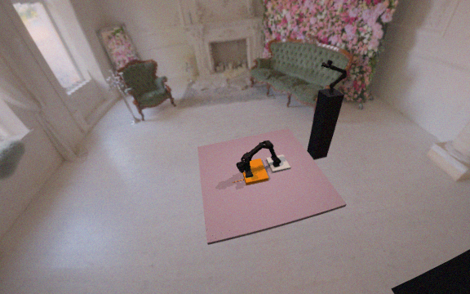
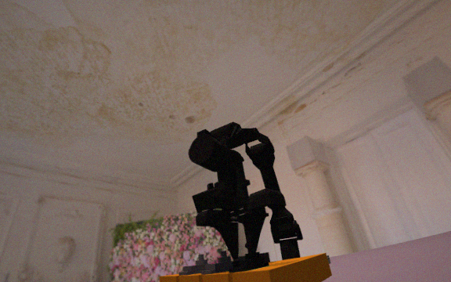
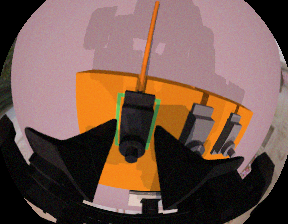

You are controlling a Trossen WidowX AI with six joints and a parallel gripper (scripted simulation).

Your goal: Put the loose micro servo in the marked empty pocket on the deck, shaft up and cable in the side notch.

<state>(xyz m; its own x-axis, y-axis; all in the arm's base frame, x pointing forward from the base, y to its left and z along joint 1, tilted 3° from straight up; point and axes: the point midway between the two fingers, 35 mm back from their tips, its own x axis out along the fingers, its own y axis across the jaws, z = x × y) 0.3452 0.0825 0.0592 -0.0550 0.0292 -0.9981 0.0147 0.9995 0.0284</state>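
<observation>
My gripper tip is 12 cm past the orange deck, 7 cm to the left of it and 4 cm above it.
</observation>
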